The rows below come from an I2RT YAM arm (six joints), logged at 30 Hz.
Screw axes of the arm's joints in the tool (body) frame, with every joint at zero. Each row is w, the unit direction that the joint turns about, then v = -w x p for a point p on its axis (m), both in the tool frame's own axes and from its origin. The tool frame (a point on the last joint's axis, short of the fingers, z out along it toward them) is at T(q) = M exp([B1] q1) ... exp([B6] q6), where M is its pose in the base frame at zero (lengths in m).
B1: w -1 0 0 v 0 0.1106 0
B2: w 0 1 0 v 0.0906 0 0.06
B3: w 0 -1 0 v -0.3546 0 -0.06
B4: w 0 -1 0 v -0.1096 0 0
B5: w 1 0 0 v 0 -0.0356 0
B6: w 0 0 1 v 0 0 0
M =
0 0 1 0.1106
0 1 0 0
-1 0 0 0.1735
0 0 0 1
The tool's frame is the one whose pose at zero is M.
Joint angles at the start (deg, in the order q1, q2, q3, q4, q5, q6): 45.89, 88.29, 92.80, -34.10, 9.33, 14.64
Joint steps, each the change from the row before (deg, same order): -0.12, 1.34, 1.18, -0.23, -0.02, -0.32; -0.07, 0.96, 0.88, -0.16, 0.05, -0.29; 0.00, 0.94, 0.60, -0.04, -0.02, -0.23; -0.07, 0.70, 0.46, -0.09, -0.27, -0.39
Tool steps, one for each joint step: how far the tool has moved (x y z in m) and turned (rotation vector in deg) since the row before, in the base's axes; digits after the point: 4 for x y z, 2 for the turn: 0.0047, 0.0038, -0.0012, -0.50, 0.12, 0.05; 0.0033, 0.0027, -0.0007, -0.40, 0.01, 0.03; 0.0031, 0.0032, -0.0021, -0.43, 0.16, 0.13; 0.0025, 0.0021, -0.0017, -0.42, 0.14, 0.36
